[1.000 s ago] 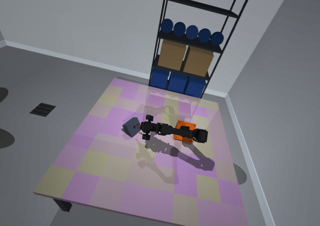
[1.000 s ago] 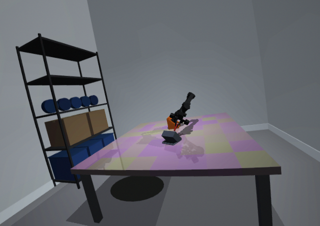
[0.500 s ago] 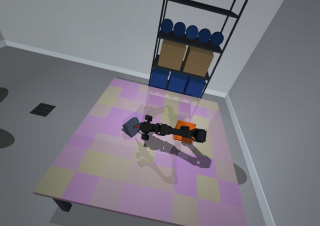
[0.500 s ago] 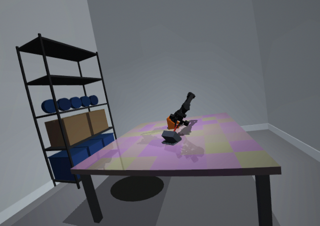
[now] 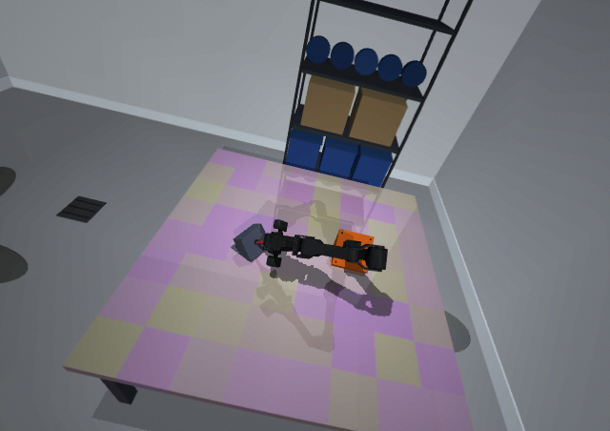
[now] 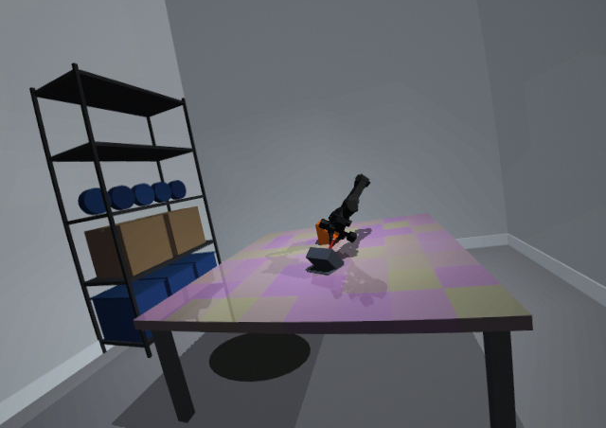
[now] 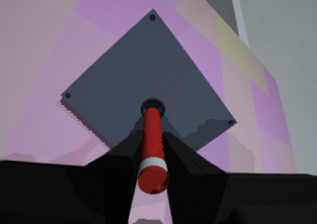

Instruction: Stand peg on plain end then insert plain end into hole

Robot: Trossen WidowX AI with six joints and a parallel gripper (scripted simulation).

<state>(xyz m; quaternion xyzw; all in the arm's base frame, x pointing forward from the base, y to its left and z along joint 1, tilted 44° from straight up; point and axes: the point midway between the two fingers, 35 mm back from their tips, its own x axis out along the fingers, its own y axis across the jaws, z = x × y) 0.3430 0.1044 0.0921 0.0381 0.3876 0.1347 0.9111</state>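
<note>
Right now the red peg is 10 mm behind my gripper tip and 10 mm above it. Round my gripper tip: sloped panel (60 mm ahead, 20 mm to the right, 50 mm below).
</note>
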